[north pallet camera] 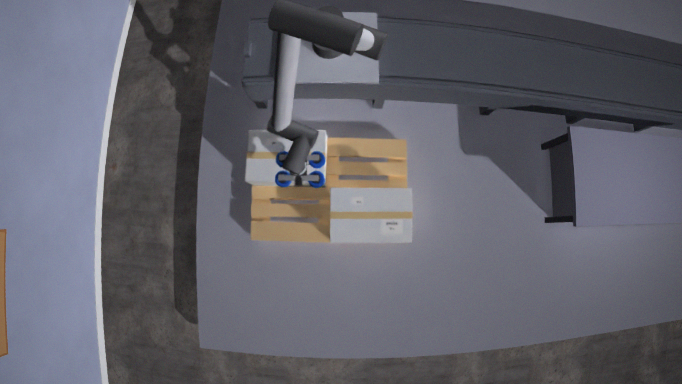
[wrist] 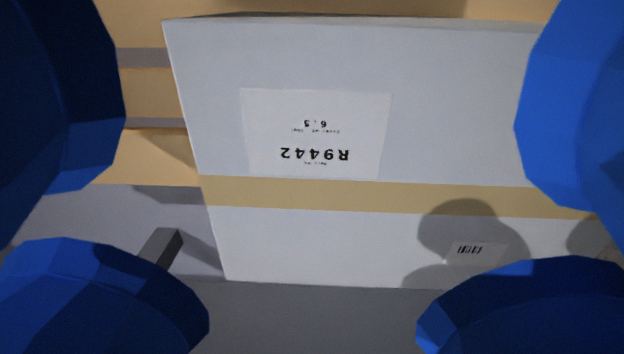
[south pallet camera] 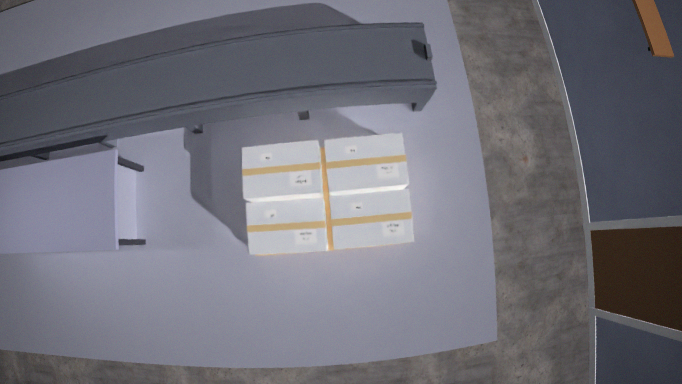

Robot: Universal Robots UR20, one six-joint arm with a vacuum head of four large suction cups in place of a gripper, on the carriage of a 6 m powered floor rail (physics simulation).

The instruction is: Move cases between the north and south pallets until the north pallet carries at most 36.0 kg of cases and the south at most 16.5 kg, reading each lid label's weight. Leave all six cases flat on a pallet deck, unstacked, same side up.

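Frame: origin at the arm's base, x back, y right, z up, level; centimetres.
Seen in the pictures: hand, its tool point: [wrist: 314,229].
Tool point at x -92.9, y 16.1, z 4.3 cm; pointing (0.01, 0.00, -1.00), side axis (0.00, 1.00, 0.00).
Observation:
Offsets run from my tool point to a thing's top centre.
My gripper [north pallet camera: 300,169] [wrist: 315,195], four blue suction cups, hangs open above the white upper-left case {dy +13.5, dx +13.1, dz -18.9 cm} [north pallet camera: 261,171] [wrist: 300,240] on the north pallet [north pallet camera: 367,147] [wrist: 150,92], holding nothing. That case's lid label reads R9442 in the wrist view; its weight looks like 6.5 or 6.3, the last digit unclear. Another case {dy -46.7, dx -27.3, dz -18.6 cm} [north pallet camera: 371,202] lies flat at the pallet's lower right. On the south pallet [south pallet camera: 327,215] four cases lie flat: upper left [south pallet camera: 270,187], upper right [south pallet camera: 350,180], lower left [south pallet camera: 275,242], lower right [south pallet camera: 350,235]. Their label weights are too small to read.
The north pallet's upper-right and lower-left quarters show bare slats. The floor rail [north pallet camera: 475,55] [south pallet camera: 200,75] runs above both pallets, with the arm's carriage [north pallet camera: 345,70] at the north end. A pale box-like block [north pallet camera: 630,175] [south pallet camera: 60,200] stands between the pallets.

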